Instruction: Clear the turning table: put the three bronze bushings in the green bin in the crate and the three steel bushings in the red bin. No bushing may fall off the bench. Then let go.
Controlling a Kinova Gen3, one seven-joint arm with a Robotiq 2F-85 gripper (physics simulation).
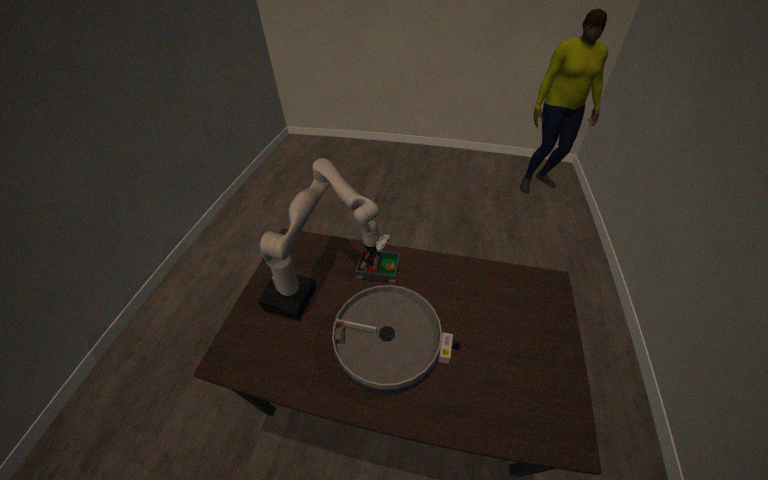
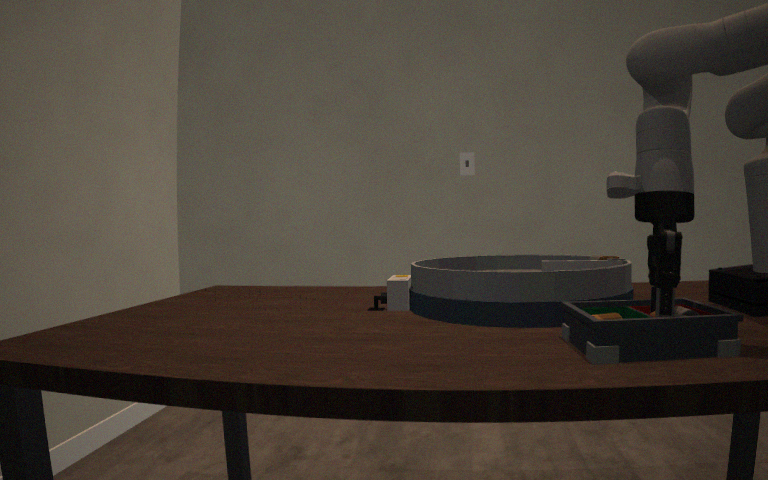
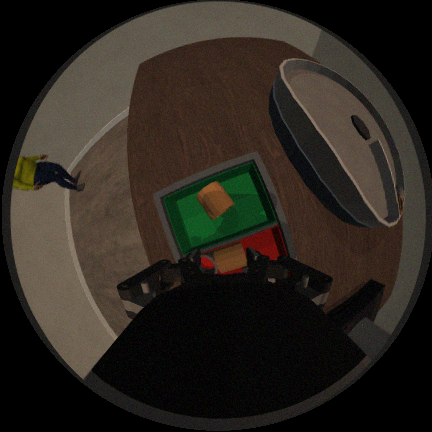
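Pixels of known places: gripper, fingertip midpoint: (image 1: 375, 260) (image 3: 223, 255); arm's base at its link origin: (image 1: 288, 286) (image 3: 355, 332).
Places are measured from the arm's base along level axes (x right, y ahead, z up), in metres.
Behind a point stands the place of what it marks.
My gripper (image 1: 371, 259) @(x -0.227, y 0.351, z -0.032 m) (image 2: 663, 305) @(x -0.227, y 0.351, z -0.032 m) (image 3: 223, 255) @(x -0.227, y 0.351, z -0.032 m) is open and reaches down into the red bin (image 3: 274, 243) @(x -0.151, y 0.329, z -0.065 m) of the crate (image 1: 375, 277) @(x -0.142, y 0.364, z -0.051 m) (image 2: 627, 341) @(x -0.281, y 0.420, z -0.047 m) (image 3: 209, 165) @(x -0.200, y 0.460, z -0.021 m). A bronze bushing (image 3: 229, 257) @(x -0.219, y 0.347, z -0.027 m) lies in the red bin between my open fingers. Another bronze bushing (image 1: 390, 265) @(x -0.205, y 0.426, z -0.028 m) (image 2: 606, 316) @(x -0.219, y 0.423, z -0.029 m) (image 3: 214, 199) @(x -0.210, y 0.421, z -0.027 m) lies in the green bin (image 1: 389, 256) @(x -0.275, y 0.410, z -0.048 m) (image 2: 630, 311) @(x -0.169, y 0.369, z -0.033 m) (image 3: 193, 227) @(x -0.260, y 0.400, z -0.065 m). A third bronze bushing (image 1: 339, 325) @(x 0.142, y 0.269, z -0.010 m) (image 3: 400, 199) sits on the turning table (image 1: 387, 385) @(x 0.353, y 0.497, z 0.012 m) (image 2: 518, 281) @(x -0.061, y 0.506, z 0.000 m) (image 3: 306, 160) @(x -0.064, y 0.428, z -0.033 m) at its rim, by the end of the white guide bar (image 1: 359, 325) @(x 0.141, y 0.354, z 0.014 m). I see no steel bushings; my fingers hide part of the red bin.
A person in a yellow top (image 1: 568, 92) (image 3: 36, 173) stands at the far right corner of the room, away from the bench. A small white control box (image 1: 446, 347) @(x 0.174, y 0.696, z -0.012 m) (image 2: 398, 292) @(x 0.114, y 0.698, z -0.036 m) sits beside the turning table. The arm's base (image 1: 287, 302) @(x 0.076, y 0.022, z -0.003 m) stands at the bench's left edge.
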